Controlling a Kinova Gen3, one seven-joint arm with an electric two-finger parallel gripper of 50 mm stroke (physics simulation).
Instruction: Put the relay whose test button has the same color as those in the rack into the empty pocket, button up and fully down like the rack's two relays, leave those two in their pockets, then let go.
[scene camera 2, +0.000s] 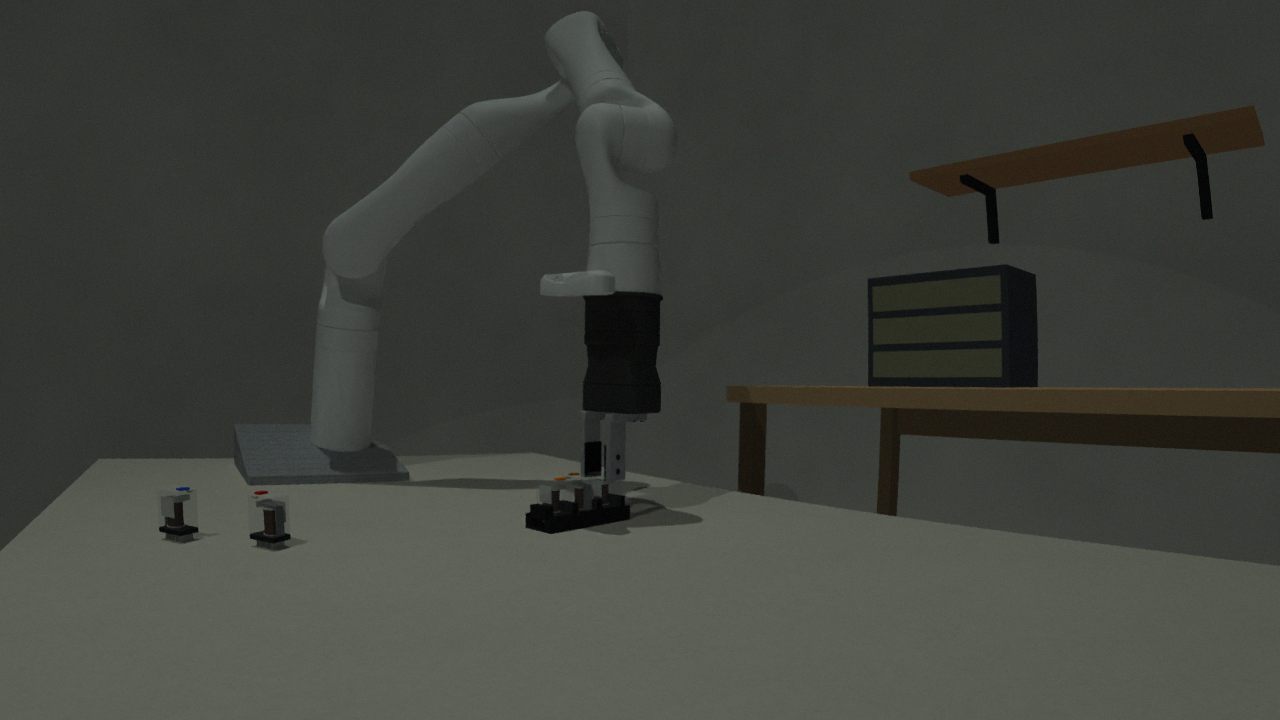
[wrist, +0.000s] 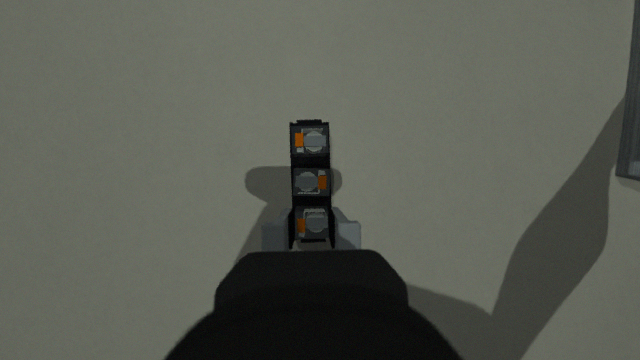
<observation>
In view: my gripper (scene camera 2: 602, 478), an orange-button relay (wrist: 311, 222), an orange-button relay (wrist: 306, 181) and a black rack (scene camera 2: 538, 512).
My gripper shows as well in the wrist view (wrist: 311, 221). The black rack also shows in the wrist view (wrist: 304, 162).
</observation>
